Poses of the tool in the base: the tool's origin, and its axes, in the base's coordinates. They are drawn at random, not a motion.
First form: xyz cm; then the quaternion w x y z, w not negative.
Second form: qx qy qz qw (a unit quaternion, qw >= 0); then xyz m. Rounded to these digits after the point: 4 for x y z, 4 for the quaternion.
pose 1, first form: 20.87 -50.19 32.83 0.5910 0.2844 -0.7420 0.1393
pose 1, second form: 0.2844 -0.7420 0.1393 0.5910 0.2087 -0.5019 0.3283
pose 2, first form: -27.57 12.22 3.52 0.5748 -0.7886 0.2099 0.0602
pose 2, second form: -0.7886 0.2099 0.0602 0.5748 -0.2757 0.1222 0.0352
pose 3, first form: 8.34 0.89 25.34 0.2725 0.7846 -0.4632 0.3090
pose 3, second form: 0.7846 -0.4632 0.3090 0.2725 0.0834 0.0089 0.2534
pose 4, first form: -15.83 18.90 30.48 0.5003 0.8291 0.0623 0.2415
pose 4, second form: 0.8291 0.0623 0.2415 0.5003 -0.1583 0.1890 0.3048
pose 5, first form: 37.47 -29.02 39.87 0.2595 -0.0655 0.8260 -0.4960
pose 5, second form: -0.0655 0.8260 -0.4960 0.2595 0.3747 -0.2902 0.3987
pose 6, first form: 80.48 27.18 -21.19 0.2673 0.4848 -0.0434 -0.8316
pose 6, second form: 0.4848 -0.0434 -0.8316 0.2673 0.8048 0.2718 -0.2119
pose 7, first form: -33.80 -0.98 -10.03 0.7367 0.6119 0.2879 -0.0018
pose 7, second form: 0.6119 0.2879 -0.0018 0.7367 -0.3380 -0.0098 -0.1003
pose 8, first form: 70.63 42.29 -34.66 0.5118 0.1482 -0.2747 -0.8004
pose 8, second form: 0.1482 -0.2747 -0.8004 0.5118 0.7063 0.4229 -0.3466
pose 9, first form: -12.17 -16.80 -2.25 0.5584 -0.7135 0.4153 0.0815
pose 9, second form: -0.7135 0.4153 0.0815 0.5584 -0.1217 -0.1680 -0.0225
